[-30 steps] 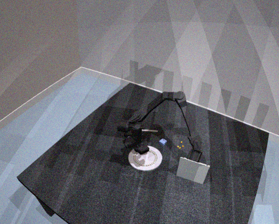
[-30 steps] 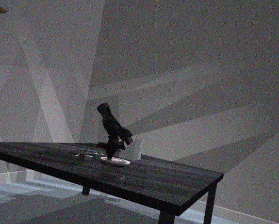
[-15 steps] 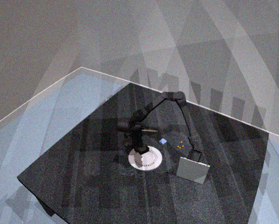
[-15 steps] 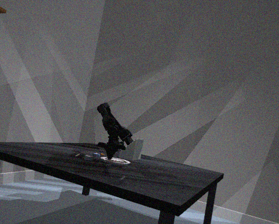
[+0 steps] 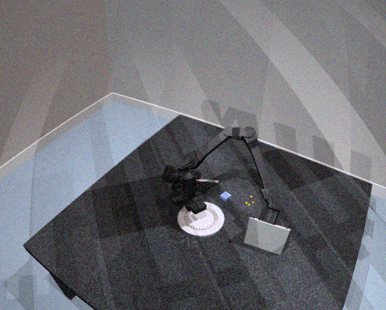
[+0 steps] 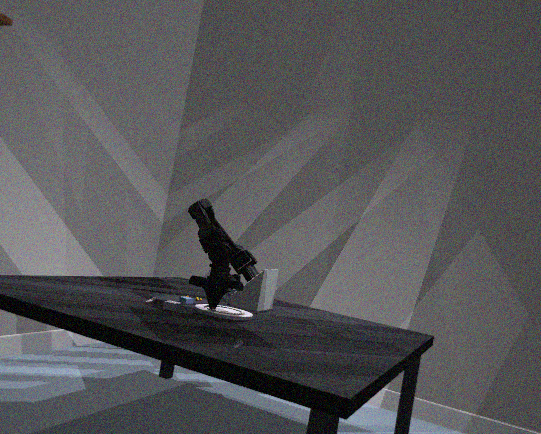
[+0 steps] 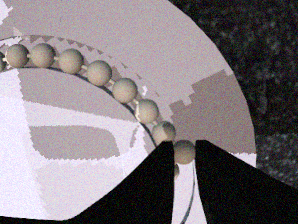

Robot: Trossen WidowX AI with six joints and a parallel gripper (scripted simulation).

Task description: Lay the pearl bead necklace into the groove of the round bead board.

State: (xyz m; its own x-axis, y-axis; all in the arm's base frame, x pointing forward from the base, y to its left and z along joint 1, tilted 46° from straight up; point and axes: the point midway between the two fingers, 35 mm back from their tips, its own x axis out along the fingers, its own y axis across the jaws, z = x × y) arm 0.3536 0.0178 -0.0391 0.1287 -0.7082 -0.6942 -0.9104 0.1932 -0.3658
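My gripper tip is 7 cm past the round white bead board, 1 cm to the right of it and 1 cm above it. Also, from my gripper tip: small white block: 10 cm ahead, 9 cm to the right, 1 cm below; small blue cube: 17 cm to the right, 9 cm behind, 1 cm below; thin white stick: 22 cm to the right, 5 cm ahead, 2 cm below.
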